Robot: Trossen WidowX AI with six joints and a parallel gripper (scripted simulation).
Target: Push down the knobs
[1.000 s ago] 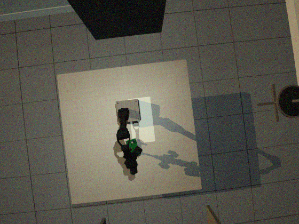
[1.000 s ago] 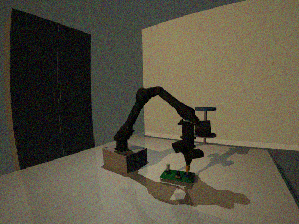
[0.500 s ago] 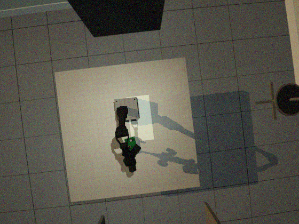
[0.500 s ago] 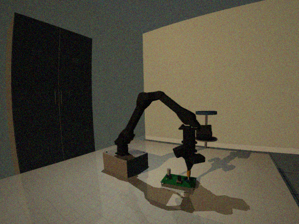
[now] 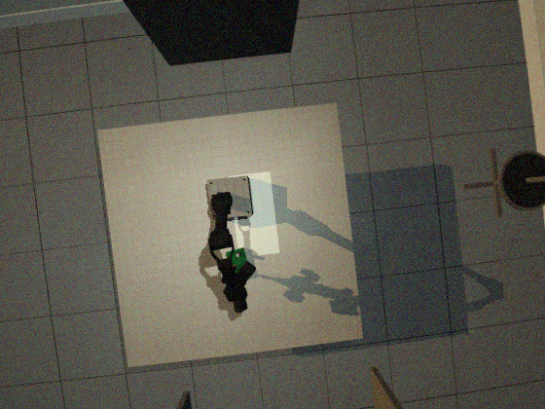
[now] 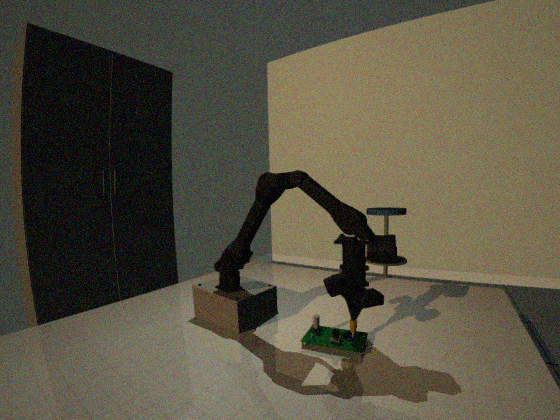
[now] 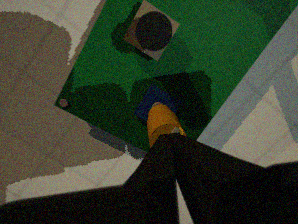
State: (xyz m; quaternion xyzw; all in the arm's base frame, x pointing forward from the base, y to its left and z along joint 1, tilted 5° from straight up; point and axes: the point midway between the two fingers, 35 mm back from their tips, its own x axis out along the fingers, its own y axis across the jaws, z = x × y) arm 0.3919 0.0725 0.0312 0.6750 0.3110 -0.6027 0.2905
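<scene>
Right now the pale knob is 10 cm behind my gripper tip, 2 cm to the right of it and 2 cm below it. The rest, counted from my gripper tip: yellow knob (1 cm below).
</scene>
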